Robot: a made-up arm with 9 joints. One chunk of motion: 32 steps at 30 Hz.
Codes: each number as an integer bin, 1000 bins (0 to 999) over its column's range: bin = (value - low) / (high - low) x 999, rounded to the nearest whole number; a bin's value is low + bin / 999 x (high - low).
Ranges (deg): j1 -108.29..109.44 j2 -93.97..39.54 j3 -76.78..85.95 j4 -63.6..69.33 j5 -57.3..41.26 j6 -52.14..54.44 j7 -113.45..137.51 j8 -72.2..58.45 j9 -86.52..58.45
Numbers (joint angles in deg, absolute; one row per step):
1: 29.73 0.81 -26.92 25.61 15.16 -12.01 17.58 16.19 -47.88
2: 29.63 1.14 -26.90 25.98 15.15 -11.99 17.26 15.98 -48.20
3: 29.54 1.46 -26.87 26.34 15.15 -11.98 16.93 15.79 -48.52
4: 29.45 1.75 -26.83 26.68 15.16 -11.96 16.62 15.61 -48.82
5: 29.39 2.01 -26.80 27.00 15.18 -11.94 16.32 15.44 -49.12
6: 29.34 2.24 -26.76 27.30 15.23 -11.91 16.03 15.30 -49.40
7: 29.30 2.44 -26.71 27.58 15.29 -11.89 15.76 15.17 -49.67
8: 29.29 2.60 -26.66 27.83 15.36 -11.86 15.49 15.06 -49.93
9: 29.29 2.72 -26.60 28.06 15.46 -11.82 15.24 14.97 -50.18
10: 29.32 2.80 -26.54 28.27 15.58 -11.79 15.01 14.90 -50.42
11: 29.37 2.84 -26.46 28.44 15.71 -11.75 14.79 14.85 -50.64
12: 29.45 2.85 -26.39 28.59 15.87 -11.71 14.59 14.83 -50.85
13: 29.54 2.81 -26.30 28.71 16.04 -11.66 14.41 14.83 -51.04
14: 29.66 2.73 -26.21 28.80 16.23 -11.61 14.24 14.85 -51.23
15: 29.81 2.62 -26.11 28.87 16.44 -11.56 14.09 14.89 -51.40
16: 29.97 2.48 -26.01 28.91 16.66 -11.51 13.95 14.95 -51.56
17: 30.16 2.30 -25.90 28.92 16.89 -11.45 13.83 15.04 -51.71
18: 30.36 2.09 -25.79 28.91 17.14 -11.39 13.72 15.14 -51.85
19: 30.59 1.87 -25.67 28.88 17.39 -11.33 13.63 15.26 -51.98
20: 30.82 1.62 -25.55 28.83 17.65 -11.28 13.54 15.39 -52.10
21: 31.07 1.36 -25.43 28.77 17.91 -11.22 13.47 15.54 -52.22
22: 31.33 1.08 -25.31 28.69 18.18 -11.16 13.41 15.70 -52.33
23: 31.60 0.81 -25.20 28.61 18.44 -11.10 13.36 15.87 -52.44
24: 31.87 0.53 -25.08 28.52 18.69 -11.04 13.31 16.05 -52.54
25: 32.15 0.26 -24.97 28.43 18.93 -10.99 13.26 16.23 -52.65
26: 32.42 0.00 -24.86 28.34 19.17 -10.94 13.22 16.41 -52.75
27: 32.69 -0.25 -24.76 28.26 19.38 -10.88 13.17 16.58 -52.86
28: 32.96 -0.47 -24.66 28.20 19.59 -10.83 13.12 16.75 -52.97
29: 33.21 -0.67 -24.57 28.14 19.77 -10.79 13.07 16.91 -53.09
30: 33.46 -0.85 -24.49 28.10 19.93 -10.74 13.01 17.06 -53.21
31: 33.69 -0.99 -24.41 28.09 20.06 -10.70 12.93 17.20 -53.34
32: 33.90 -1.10 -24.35 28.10 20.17 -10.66 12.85 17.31 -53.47
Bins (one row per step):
1: 633 709 306 670 734 376 522 676 266
2: 633 712 306 673 734 376 520 674 264
3: 632 714 306 676 734 376 519 673 262
4: 632 716 307 678 734 377 518 671 260
5: 632 718 307 681 735 377 517 670 258
6: 631 720 307 683 735 377 515 669 256
7: 631 721 307 685 736 377 514 668 254
8: 631 723 308 687 736 378 513 667 252
9: 631 723 308 689 737 378 512 667 250
10: 631 724 308 690 739 378 511 666 249
11: 632 724 309 692 740 379 510 666 247
12: 632 724 309 693 742 379 510 665 246
13: 632 724 310 694 743 379 509 665 244
14: 633 724 310 694 745 380 508 666 243
15: 634 723 311 695 747 380 508 666 242
16: 634 722 312 695 750 381 507 666 241
17: 635 720 312 695 752 381 507 667 240
18: 636 719 313 695 755 382 506 668 239
19: 637 717 314 695 757 383 506 669 238
20: 638 715 315 695 760 383 506 670 237
21: 639 713 315 694 762 384 505 671 236
22: 641 711 316 694 765 384 505 672 236
23: 642 709 317 693 768 385 505 673 235
24: 643 707 317 692 770 385 505 675 234
25: 644 705 318 692 773 386 504 676 233
26: 646 703 319 691 775 386 504 678 233
27: 647 701 319 690 777 387 504 679 232
28: 648 700 320 690 779 387 504 680 231
29: 649 698 321 689 781 388 504 681 230
30: 650 697 321 689 783 388 503 683 230
31: 651 696 321 689 784 388 503 684 229
32: 652 695 322 689 785 389 503 684 228

